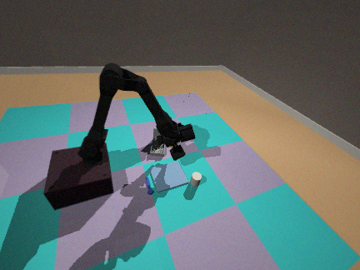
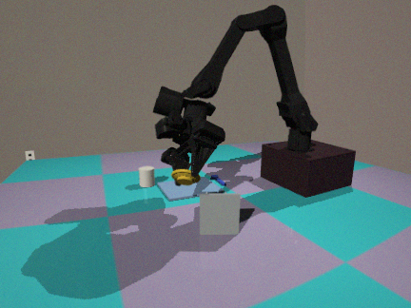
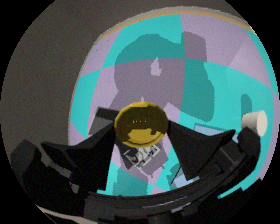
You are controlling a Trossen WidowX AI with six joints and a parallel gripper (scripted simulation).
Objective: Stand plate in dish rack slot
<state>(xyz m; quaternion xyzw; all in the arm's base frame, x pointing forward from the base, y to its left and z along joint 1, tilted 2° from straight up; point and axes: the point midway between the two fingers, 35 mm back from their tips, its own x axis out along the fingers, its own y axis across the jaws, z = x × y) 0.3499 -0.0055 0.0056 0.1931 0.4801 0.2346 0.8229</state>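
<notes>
Right now my gripper tip is 5 cm past the dish rack, 5 cm to the right of it and 5 cm above it. The rest, counted from my gripper tip: cream cup 2 cm ahead, 22 cm to the right, 5 cm below; yellow plate 1 cm above; pale blue mat 7 cm behind, 14 cm to the right, 7 cm below.
</notes>
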